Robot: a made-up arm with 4 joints. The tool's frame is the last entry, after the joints. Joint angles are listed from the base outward.
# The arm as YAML. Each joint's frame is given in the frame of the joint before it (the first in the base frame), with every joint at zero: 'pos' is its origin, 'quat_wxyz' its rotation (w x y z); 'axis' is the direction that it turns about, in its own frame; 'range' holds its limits. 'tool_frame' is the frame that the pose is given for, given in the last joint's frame.
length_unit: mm
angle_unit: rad
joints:
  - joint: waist
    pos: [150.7, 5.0, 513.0]
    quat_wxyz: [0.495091, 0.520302, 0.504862, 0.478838]
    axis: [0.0, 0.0, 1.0]
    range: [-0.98, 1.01]
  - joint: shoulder
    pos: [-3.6, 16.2, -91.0]
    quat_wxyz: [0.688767, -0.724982, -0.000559, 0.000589]
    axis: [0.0, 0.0, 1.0]
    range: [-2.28, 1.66]
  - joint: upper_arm
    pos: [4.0, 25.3, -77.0]
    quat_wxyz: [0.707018, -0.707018, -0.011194, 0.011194]
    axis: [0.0, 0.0, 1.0]
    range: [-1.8, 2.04]
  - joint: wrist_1
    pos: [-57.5, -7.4, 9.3]
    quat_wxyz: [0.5, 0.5, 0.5, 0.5]
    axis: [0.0, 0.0, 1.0]
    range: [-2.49, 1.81]
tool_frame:
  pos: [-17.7, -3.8, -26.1]
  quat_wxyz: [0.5, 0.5, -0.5, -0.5]
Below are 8 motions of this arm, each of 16 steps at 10 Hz.
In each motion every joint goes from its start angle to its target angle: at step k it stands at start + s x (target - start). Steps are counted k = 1, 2, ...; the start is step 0. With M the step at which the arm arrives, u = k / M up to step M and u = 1 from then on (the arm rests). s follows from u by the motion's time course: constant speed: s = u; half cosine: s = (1 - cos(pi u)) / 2; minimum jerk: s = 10 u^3 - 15 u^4 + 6 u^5.
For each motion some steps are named. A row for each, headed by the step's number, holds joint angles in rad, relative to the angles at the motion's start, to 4 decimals.
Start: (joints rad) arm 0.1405 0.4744 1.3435 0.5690
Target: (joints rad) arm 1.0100 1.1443 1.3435 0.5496
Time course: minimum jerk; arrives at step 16
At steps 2, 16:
2: 0.0140 0.0108 0.0000 -0.0003
16: 0.8695 0.6699 0.0000 -0.0194

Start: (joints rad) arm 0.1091 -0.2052 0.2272 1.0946
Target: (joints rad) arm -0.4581 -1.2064 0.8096 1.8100
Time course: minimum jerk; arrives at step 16
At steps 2, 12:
2: -0.0091 -0.0161 0.0093 0.0115
12: -0.5085 -0.8976 0.5221 0.6413

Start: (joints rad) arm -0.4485 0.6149 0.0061 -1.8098
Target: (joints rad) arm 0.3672 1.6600 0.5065 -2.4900
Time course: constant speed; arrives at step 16
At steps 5, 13, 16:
5: 0.2549 0.3266 0.1564 -0.2126
13: 0.6628 0.8491 0.4066 -0.5527
16: 0.8157 1.0451 0.5004 -0.6802

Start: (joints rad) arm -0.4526 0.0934 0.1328 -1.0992
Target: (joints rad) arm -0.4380 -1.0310 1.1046 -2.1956
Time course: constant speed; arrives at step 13
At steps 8, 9, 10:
8: 0.0090 -0.6919 0.5980 -0.6747
9: 0.0101 -0.7784 0.6728 -0.7590
10: 0.0112 -0.8649 0.7475 -0.8434

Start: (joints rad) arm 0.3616 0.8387 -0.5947 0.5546
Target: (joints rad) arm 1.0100 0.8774 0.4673 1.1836
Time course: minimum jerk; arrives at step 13
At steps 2, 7, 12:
2: 0.0185 0.0011 0.0303 0.0179
7: 0.3708 0.0221 0.6073 0.3597
12: 0.6458 0.0385 1.0577 0.6265

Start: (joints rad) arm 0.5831 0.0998 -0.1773 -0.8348
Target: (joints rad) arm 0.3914 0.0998 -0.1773 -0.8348
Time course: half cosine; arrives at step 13
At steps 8, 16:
8: -0.1298 0.0000 0.0000 0.0000
16: -0.1917 0.0000 0.0000 0.0000

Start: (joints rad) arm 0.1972 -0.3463 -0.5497 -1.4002
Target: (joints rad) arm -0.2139 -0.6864 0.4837 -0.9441
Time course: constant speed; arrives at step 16
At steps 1, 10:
1: -0.0257 -0.0213 0.0646 0.0285
10: -0.2569 -0.2126 0.6459 0.2851

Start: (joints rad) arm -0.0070 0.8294 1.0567 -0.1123
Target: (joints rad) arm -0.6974 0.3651 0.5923 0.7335
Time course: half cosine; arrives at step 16
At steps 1, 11, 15, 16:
1: -0.0066 -0.0045 -0.0045 0.0081
11: -0.5370 -0.3611 -0.3612 0.6579
15: -0.6838 -0.4598 -0.4599 0.8377
16: -0.6904 -0.4643 -0.4644 0.8458

